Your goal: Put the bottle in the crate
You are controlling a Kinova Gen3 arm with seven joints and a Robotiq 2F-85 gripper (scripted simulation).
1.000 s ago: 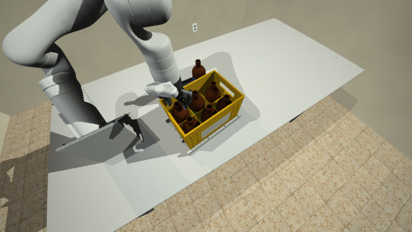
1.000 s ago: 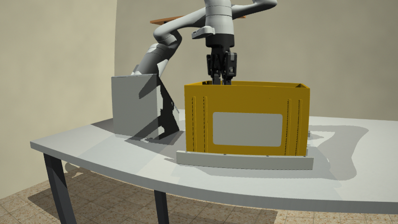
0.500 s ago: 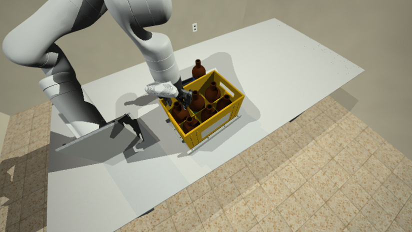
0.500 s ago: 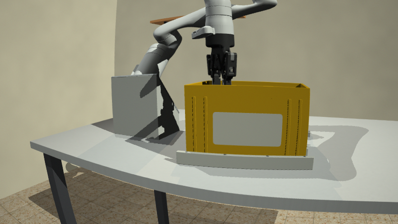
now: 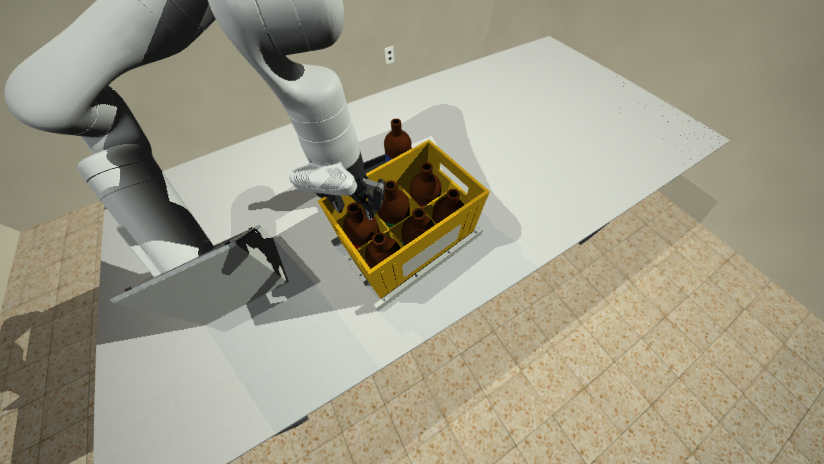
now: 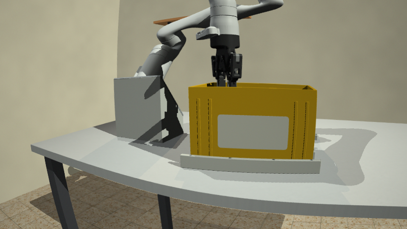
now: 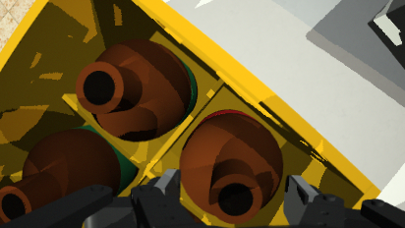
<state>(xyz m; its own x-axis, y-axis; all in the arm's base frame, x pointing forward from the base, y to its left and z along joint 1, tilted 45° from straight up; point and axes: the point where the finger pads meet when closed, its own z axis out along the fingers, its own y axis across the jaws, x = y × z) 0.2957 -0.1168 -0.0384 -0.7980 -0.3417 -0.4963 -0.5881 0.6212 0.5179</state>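
Right now my hand is 90 mm short of the yellow crate, 50 mm to the left of it and 80 mm above it. From my hand the other things lie so: tray 130 mm ahead, 170 mm to the left, 150 mm below.
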